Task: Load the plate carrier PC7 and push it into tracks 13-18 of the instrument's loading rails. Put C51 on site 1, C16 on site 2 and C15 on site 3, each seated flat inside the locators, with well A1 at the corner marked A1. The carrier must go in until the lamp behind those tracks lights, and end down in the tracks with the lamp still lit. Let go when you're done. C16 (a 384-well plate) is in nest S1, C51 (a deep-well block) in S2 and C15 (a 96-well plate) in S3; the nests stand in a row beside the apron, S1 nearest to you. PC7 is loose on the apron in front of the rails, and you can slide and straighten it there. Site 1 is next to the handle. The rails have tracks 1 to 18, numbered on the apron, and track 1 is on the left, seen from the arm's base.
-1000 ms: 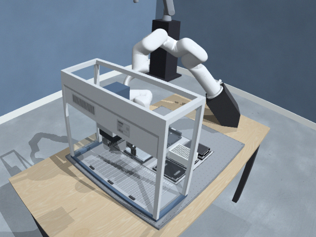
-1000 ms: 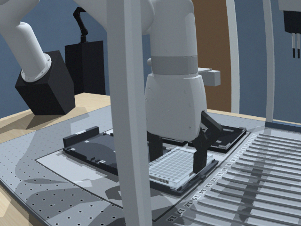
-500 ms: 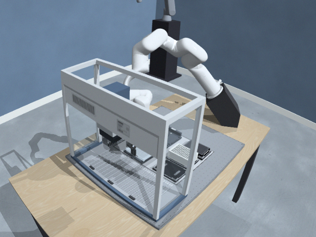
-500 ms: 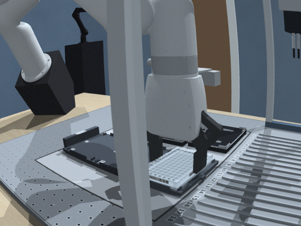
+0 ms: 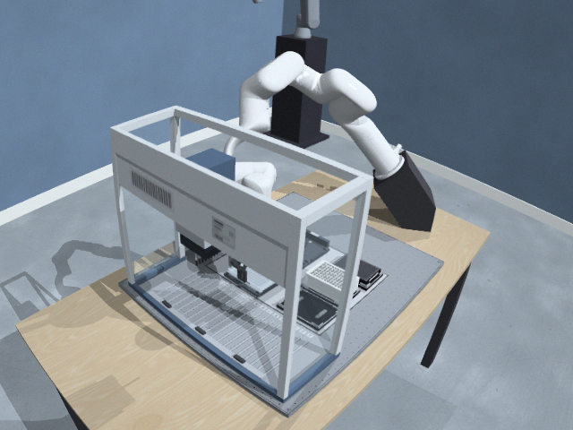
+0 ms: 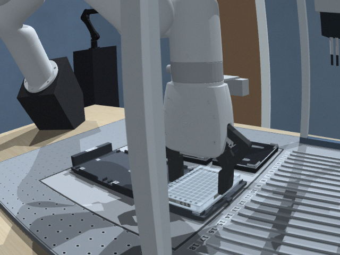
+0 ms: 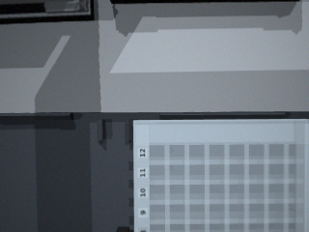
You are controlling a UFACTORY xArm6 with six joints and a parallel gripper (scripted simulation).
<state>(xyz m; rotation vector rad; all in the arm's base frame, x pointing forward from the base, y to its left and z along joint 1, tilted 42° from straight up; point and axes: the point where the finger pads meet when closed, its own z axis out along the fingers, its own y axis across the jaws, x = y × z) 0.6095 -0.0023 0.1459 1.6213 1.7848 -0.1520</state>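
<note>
My hand is 22 cm past the black 384-well plate C16, 20 cm to the right of it and 1 cm above it. Round my hand: black carrier PC7: 11 cm behind, 2 cm below; white frame post: 22 cm to the right, 22 cm above, 9 cm ahead.
</note>
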